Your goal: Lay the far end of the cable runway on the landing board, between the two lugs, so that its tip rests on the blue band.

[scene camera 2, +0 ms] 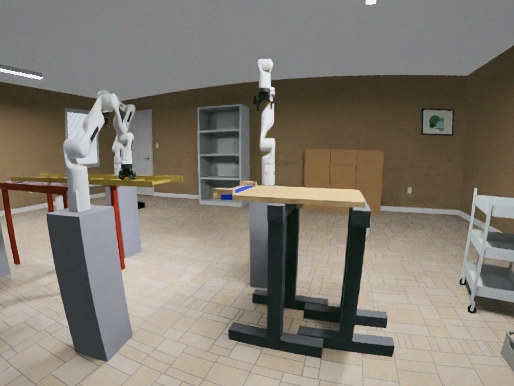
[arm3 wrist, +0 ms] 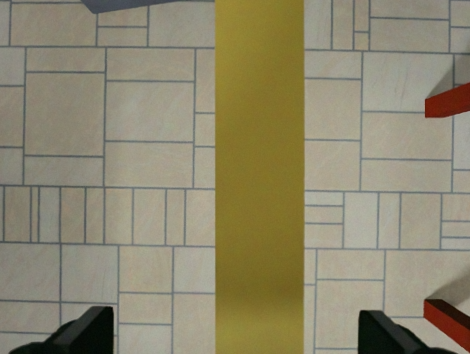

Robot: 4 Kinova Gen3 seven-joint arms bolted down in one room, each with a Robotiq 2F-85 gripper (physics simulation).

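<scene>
The yellow cable runway (arm3 wrist: pixel 260 150) (scene camera 2: pixel 155 180) runs up the wrist view, between and beyond the fingertips of arm3's gripper (arm3 wrist: pixel 236 322), which is open. In the scene view the runway lies across a red trestle at left, its right end clear of the landing board (scene camera 2: pixel 310 195). The board bears a blue band (scene camera 2: pixel 244 189) at its left end; small wooden pieces stand there, but the lugs cannot be told clearly. One black gripper (scene camera 2: pixel 127 173) is at the runway; its fingers are unclear. The gripper (scene camera 2: pixel 263 100) of the centre arm hangs high, with fingers apart.
The red trestle (scene camera 2: pixel 119 225) (arm3 wrist: pixel 450 102) stands at left. A grey pedestal (scene camera 2: pixel 90 280) bears the front left arm; another arm stands behind it. Dark legs (scene camera 2: pixel 276 280) carry the landing board. A shelf unit (scene camera 2: pixel 244 150) stands behind and a white cart (scene camera 2: pixel 472 235) at right.
</scene>
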